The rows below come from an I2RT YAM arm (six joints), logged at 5 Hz.
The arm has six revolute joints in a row. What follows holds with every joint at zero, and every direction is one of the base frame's. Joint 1 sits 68 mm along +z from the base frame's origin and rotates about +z. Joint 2 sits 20 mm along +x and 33.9 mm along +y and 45.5 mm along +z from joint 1 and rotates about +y. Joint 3 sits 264 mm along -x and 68.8 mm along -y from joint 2 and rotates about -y. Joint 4 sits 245 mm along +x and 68.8 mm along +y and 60 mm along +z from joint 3 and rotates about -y. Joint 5 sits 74 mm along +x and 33.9 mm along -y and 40.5 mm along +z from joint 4 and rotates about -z. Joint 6 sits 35.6 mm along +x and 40.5 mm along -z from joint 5 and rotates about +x. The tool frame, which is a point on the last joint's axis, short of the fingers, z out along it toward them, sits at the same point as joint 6; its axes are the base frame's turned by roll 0, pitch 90 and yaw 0 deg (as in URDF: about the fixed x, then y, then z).
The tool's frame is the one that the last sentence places.
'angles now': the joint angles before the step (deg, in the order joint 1, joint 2, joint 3, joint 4, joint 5, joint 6). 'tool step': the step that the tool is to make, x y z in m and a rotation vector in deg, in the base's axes. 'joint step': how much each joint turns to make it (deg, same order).
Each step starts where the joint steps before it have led.
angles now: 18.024 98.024 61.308 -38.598 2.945 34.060
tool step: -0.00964 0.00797 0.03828 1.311 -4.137 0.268
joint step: 2.020 -5.636 2.428 -3.819 0.612 1.647
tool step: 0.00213 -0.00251 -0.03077 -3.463 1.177 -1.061
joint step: -0.230 3.222 -3.615 4.557 2.972 -0.081
